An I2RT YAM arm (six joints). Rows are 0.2 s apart.
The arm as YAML. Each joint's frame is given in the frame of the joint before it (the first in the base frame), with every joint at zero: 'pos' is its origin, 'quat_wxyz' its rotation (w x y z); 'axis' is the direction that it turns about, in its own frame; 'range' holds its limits. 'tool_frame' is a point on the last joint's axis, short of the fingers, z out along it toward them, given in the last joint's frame.
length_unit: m
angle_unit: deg
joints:
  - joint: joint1
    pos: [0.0, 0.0, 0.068]
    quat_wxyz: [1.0, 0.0, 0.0, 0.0]
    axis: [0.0, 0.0, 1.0]
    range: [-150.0, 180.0]
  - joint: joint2
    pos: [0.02, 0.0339, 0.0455]
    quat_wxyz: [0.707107, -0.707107, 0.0, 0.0]
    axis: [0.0, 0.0, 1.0]
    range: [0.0, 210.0]
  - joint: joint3
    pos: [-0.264, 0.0, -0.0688]
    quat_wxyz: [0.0, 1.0, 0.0, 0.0]
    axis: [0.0, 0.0, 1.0]
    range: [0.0, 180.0]
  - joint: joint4
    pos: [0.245, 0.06, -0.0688]
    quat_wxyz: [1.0, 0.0, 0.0, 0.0]
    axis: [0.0, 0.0, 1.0]
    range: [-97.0, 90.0]
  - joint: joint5
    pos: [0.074, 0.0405, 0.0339]
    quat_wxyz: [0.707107, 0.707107, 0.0, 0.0]
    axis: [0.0, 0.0, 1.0]
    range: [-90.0, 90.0]
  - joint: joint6
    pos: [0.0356, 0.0, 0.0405]
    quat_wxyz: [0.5, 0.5, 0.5, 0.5]
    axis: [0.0, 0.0, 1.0]
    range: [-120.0, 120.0]
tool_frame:
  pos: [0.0, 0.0, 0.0]
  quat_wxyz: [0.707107, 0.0, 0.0, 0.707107]
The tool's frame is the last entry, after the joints.
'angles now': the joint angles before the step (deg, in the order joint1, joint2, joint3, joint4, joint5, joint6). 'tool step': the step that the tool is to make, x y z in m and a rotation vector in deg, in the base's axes. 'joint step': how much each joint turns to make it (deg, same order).
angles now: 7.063, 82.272, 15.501, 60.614, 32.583, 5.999
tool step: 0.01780, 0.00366, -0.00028, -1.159, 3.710, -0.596
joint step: 0.452, 2.947, 4.591, -5.126, 1.131, -0.631
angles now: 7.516, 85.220, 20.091, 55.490, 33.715, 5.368
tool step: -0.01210, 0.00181, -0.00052, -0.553, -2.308, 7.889
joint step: -0.205, -1.716, -3.750, 5.377, -7.899, -2.256
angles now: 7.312, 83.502, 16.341, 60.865, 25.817, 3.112
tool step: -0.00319, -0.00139, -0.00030, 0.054, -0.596, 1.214
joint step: -0.449, -0.446, -0.937, 1.180, -1.652, -0.212
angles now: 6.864, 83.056, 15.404, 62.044, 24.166, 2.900
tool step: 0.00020, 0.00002, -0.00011, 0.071, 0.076, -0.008
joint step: -0.001, 0.029, 0.054, -0.128, -0.001, 0.088
